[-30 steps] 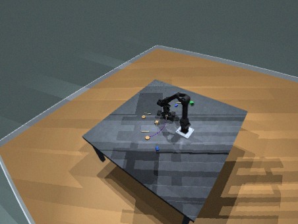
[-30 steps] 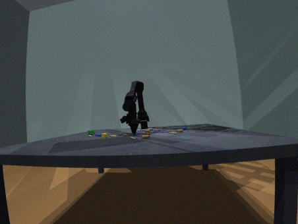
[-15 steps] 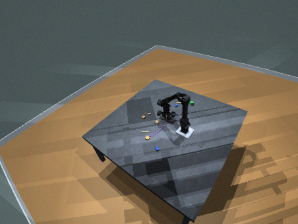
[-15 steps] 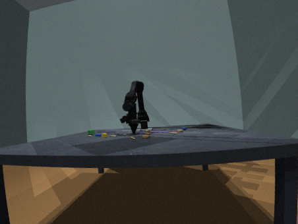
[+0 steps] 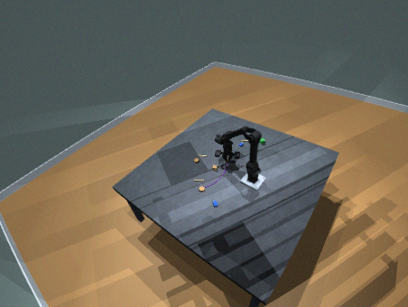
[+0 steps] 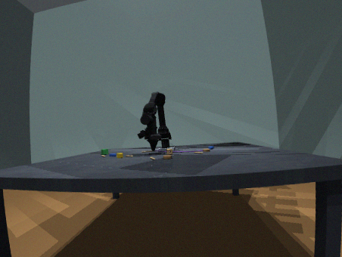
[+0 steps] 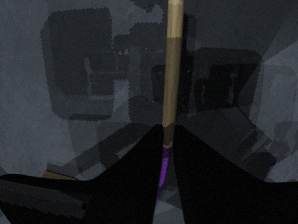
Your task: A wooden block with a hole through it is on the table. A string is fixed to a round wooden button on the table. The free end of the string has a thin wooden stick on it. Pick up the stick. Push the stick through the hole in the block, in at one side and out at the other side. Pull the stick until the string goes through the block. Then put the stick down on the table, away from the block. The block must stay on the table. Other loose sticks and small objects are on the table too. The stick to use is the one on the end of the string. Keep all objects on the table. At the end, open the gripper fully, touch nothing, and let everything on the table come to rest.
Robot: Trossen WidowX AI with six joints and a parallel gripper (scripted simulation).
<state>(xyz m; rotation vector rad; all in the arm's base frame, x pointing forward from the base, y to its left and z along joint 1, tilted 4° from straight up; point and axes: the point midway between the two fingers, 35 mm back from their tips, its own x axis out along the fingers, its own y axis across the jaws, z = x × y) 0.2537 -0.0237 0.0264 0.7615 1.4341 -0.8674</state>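
Right now my gripper tip is 11 cm to the right of the wooden block and 4 cm short of it. From my gripper tip the other things lie so: yellow piece: 15 cm to the right, 13 cm ahead, 1 cm below; round wooden button: 32 cm to the left, 2 cm behind, 1 cm below; thin wooden stick: 1 cm to the right, 1 cm ahead.
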